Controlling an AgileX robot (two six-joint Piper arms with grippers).
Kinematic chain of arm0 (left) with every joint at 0, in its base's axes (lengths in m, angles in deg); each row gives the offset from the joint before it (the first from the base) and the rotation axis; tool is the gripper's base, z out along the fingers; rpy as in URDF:
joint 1: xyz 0 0 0.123 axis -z
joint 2: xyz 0 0 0 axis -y
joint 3: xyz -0.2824 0 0.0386 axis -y
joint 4: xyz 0.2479 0 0.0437 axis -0.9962 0 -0.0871
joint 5: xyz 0 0 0 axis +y
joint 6: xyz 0.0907 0 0.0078 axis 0.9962 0 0.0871
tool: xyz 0 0 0 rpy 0 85 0
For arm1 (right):
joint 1: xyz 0 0 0.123 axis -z
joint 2: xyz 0 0 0 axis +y
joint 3: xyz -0.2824 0 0.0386 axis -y
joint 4: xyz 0.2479 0 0.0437 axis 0.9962 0 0.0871
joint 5: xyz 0 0 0 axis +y
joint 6: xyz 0.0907 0 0.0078 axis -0.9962 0 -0.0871
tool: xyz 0 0 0 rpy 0 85 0
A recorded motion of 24 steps. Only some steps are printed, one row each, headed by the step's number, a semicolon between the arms.
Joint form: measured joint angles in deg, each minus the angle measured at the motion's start. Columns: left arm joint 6, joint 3, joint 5, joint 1, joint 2, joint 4; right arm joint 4, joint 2, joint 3, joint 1, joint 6, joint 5.
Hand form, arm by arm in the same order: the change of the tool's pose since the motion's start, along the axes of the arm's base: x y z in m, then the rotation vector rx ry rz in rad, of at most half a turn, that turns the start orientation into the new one. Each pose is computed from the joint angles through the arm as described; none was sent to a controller.
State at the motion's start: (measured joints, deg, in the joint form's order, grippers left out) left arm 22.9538 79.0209 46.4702 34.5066 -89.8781 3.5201; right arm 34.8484 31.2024 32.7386 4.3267 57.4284 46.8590
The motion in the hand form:
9: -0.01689 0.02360 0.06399 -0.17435 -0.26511 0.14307; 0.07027 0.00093 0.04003 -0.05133 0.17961 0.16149
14: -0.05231 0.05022 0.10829 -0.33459 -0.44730 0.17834; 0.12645 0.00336 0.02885 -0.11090 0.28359 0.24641
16: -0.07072 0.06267 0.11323 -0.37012 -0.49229 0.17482; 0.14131 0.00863 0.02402 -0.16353 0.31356 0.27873
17: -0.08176 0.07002 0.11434 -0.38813 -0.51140 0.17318; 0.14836 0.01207 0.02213 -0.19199 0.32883 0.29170
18: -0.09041 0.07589 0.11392 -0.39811 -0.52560 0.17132; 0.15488 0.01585 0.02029 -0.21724 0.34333 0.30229
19: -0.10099 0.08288 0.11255 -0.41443 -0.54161 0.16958; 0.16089 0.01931 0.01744 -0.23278 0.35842 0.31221
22: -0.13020 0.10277 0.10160 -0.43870 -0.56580 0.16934; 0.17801 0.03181 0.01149 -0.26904 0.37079 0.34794
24: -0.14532 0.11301 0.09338 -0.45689 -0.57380 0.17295; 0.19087 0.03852 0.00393 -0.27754 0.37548 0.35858
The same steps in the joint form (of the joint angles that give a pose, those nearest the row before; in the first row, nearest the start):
9: -12.49 0.35 -8.79 0.00 8.91 -9.51; 0.34 22.00 18.15 0.00 5.36 10.54
14: -17.48 -2.34 -15.39 0.00 18.59 -12.92; -1.60 35.88 25.28 -2.22 8.82 11.15
16: -17.80 -5.72 -17.42 0.00 23.21 -13.29; -4.72 39.60 27.64 -4.51 8.43 11.03
17: -17.90 -7.80 -18.25 0.00 25.96 -13.29; -6.66 41.38 28.98 -5.85 7.68 11.02
18: -17.92 -9.59 -18.84 0.00 28.17 -13.40; -8.49 43.03 30.25 -7.16 6.76 11.03
19: -18.03 -11.92 -19.74 0.00 30.90 -13.37; -9.63 44.60 31.19 -8.17 6.15 11.03
22: -18.40 -18.84 -20.75 0.00 38.75 -13.51; -11.57 48.80 34.03 -11.05 5.55 10.22
24: -18.98 -22.66 -21.25 0.00 43.05 -13.51; -11.86 51.80 35.36 -12.23 5.55 8.76

